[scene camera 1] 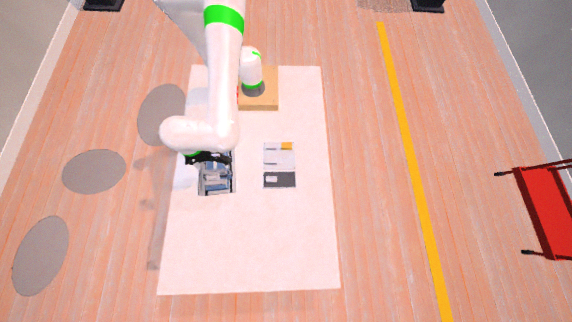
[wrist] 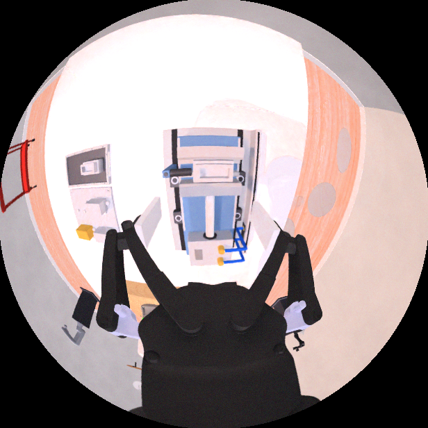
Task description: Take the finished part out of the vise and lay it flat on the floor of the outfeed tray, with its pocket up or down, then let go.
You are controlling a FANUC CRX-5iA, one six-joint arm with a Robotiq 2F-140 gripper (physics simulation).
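Where they show: gripper, fingertip midpoint: [scene camera 1: 213,166]; arm's base, origin of the base link: [scene camera 1: 253,87].
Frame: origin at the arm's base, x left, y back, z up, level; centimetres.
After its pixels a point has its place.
The vise [scene camera 1: 217,189] @(y -63.5, x -14.5, z -0.9 cm) [wrist: 210,189] stands left of the trays in the scene view. The finished part [wrist: 213,171], light grey with its rectangular pocket up, sits between the jaws in the wrist view. My gripper [scene camera 1: 209,160] @(y -53.1, x -15.3, z 7.0 cm) [wrist: 206,208] is open and empty. It is above the vise, its fingers spread wide to either side of the vise's screw in the wrist view, and the part is beyond the fingertips. A dark-floored tray [scene camera 1: 286,181] @(y -57.5, x 21.9, z -5.7 cm) [wrist: 74,175], which looks like the outfeed tray, holds another light grey part [scene camera 1: 271,178] @(y -56.4, x 13.5, z -3.6 cm) [wrist: 92,167].
A light tray [scene camera 1: 285,162] @(y -46.4, x 21.1, z -5.5 cm) [wrist: 80,199] adjoins the dark one and holds grey pieces and an orange block [scene camera 1: 286,145] @(y -37.2, x 21.4, z -2.0 cm) [wrist: 85,231]. Blue hoses [wrist: 243,247] stick out beside the vise's end block. The wooden robot base [scene camera 1: 260,107] @(y -12.5, x 5.0, z -2.3 cm) is behind. A red cart frame [scene camera 1: 546,215] stands far right.
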